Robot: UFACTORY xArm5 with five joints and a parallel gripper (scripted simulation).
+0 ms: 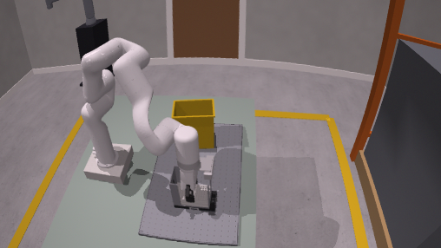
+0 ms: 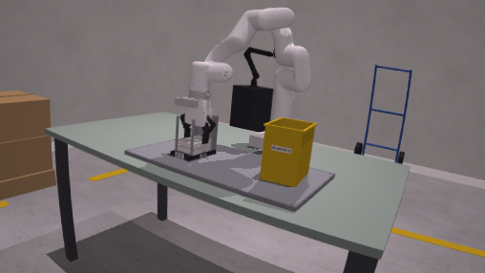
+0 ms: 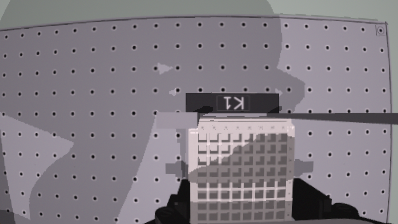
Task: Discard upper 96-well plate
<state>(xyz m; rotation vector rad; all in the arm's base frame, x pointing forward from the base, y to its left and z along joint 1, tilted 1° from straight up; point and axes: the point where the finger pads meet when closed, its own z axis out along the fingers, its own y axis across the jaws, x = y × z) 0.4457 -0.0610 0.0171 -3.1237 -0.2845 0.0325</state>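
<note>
My gripper is now 70 mm past the grey back panel, 10 mm to the left of it and 20 mm below it. The rest, counted from my hand: yellow plastics bin: 100 mm behind, 350 mm to the left, 30 mm above; thin upright post: 70 mm ahead, 30 mm to the right, 20 mm above.
</note>
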